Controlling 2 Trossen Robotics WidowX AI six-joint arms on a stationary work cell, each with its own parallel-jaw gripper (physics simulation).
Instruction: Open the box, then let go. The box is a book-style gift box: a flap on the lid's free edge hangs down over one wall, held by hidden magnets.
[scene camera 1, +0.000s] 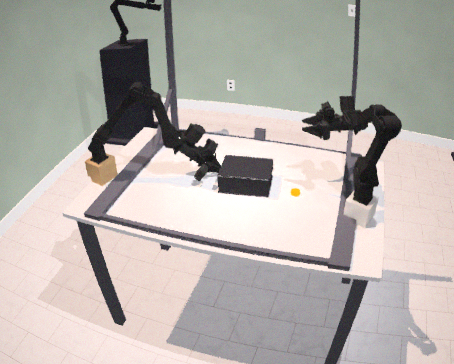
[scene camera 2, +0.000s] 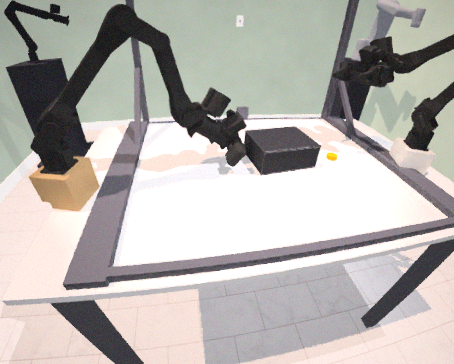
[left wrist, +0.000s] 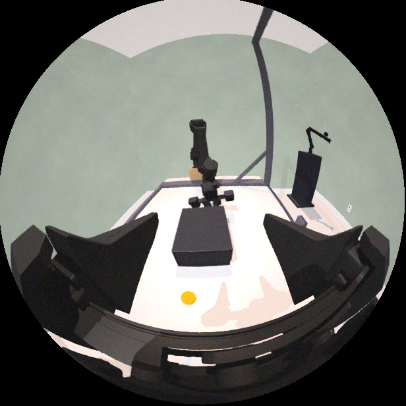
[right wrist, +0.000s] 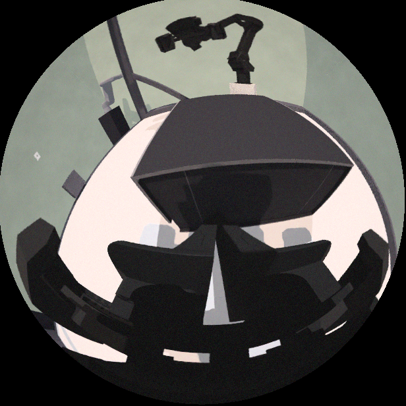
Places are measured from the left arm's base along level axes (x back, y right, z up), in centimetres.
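Where they show: left gripper, fingertip midpoint: (scene camera 1: 302, 125) (scene camera 2: 342, 76); right gripper, fingertip midpoint: (scene camera 2: 248, 151); left arm's base at its link origin: (scene camera 1: 362, 198) (scene camera 2: 415, 145); right arm's base at its link origin: (scene camera 1: 99, 158) (scene camera 2: 60, 166).
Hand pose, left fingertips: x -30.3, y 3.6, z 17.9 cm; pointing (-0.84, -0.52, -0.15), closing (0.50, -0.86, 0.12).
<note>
Things, the pixels of their top centre, and the offset from my left fingertips. "spot": a spot on its surface instead. Level surfaces: height alone.
- black box at a spot on its surface: (scene camera 2: 282, 149) spot: dx -16.3, dy -20.7, dz -18.3 cm
- small yellow disc at its top centre: (scene camera 1: 295, 190) (scene camera 2: 332, 154) dx +2.5, dy -6.2, dz -24.9 cm
- table at its surface level: dz -26.2 cm
The black box (scene camera 1: 245, 175) (scene camera 2: 282, 149) (left wrist: 202, 232) (right wrist: 240, 135) stands on the table with its lid down. In the right wrist view its near wall is dark, with thin upright lines; I cannot clearly tell the flap's outline. My right gripper (scene camera 1: 218, 167) (scene camera 2: 242, 149) (right wrist: 215, 219) is shut and empty, angled down. Its tips are at the lower edge of that wall, at the box's left side in both scene views; whether they touch it is unclear. My left gripper (scene camera 1: 305, 125) (scene camera 2: 338, 74) (left wrist: 213, 218) is open and empty, raised high to the right of the box.
A small yellow disc (scene camera 1: 295, 192) (scene camera 2: 331, 156) (left wrist: 188, 298) lies on the table (scene camera 1: 215, 215) (scene camera 2: 200, 220) to the right of the box in the scene views. Dark frame rails (scene camera 1: 220, 243) (scene camera 2: 280, 253) run along the table edges, with uprights (scene camera 1: 171, 65) (scene camera 2: 340, 55) at the back.
</note>
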